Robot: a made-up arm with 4 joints. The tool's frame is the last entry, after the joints. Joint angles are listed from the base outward. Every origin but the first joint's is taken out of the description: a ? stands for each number. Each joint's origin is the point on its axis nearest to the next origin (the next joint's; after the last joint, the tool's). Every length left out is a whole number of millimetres.
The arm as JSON. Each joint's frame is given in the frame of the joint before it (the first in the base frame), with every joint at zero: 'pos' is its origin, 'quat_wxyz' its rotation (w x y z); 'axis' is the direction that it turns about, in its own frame. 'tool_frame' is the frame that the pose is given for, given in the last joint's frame.
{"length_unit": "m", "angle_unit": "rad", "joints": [
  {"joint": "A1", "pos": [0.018, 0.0, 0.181], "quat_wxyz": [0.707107, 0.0, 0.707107, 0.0], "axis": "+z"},
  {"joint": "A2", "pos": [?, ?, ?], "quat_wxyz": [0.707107, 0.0, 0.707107, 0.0], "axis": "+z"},
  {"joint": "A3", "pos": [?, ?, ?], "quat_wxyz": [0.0, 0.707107, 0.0, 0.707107], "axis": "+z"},
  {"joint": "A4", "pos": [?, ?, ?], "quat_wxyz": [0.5, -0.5, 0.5, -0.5], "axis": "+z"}
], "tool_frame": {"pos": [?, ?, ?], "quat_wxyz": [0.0, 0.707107, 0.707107, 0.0]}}
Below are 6 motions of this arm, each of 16 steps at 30 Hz.
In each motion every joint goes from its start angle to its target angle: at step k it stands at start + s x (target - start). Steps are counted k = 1, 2, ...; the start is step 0. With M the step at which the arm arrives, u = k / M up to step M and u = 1 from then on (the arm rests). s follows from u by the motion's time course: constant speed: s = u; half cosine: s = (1 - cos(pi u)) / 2; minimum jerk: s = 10 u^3 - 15 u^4 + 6 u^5.
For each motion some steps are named. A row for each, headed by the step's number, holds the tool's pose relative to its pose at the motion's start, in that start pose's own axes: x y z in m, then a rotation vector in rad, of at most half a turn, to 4 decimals.
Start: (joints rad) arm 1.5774 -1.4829 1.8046 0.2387
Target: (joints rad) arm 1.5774 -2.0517 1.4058 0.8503
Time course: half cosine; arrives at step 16
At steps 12, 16:
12: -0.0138 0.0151 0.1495 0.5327 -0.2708 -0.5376
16: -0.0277 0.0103 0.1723 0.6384 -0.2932 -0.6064

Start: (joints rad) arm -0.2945 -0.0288 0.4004 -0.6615
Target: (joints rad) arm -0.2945 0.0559 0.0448 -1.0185
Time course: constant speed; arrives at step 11
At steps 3, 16:
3: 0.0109 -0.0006 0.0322 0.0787 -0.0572 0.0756
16: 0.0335 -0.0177 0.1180 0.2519 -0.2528 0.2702

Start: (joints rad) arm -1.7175 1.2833 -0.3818 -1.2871
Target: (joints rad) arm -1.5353 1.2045 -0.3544 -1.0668
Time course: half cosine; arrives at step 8
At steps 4, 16:
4: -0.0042 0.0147 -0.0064 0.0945 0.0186 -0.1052
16: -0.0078 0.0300 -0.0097 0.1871 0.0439 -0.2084

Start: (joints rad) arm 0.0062 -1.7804 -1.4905 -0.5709
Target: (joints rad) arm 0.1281 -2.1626 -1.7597 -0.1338
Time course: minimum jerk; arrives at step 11
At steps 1, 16:
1: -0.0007 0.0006 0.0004 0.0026 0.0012 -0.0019
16: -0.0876 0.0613 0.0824 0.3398 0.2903 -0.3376

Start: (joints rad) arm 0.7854 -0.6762 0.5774 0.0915
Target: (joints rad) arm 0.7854 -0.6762 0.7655 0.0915
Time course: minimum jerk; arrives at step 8
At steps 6, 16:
6: 0.0023 -0.0247 -0.0574 -0.1679 -0.0154 0.0000
16: 0.0026 -0.0282 -0.0637 -0.1873 -0.0172 0.0000

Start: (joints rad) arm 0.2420 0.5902 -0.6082 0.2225
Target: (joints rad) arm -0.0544 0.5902 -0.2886 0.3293
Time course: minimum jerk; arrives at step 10
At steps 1, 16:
1: -0.0001 -0.0004 -0.0016 -0.0045 -0.0022 -0.0001
16: 0.0244 -0.0928 -0.1648 -0.5027 -0.2985 -0.0314

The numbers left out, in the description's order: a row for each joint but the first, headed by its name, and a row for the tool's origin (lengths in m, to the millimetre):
A2: -0.044 -0.137 0.0
A3: -0.061 0.116 0.0
A4: 0.118 -0.33 0.0
tool: 0.02 -0.021 0.0

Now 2 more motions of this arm.
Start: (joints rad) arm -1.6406 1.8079 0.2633 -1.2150
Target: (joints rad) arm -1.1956 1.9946 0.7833 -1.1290
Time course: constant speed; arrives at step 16
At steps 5, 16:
5: -0.0240 0.0001 -0.0872 0.0646 0.2382 -0.0363
16: -0.1411 0.0440 -0.2438 0.1740 0.7843 -0.0288

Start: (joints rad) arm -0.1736 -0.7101 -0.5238 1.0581
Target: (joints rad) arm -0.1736 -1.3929 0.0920 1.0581
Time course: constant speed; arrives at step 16
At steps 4, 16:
4: -0.0254 -0.0829 -0.0557 -0.1397 -0.0976 0.1541
16: 0.0120 -0.3586 -0.1549 -0.4195 -0.4425 0.6773

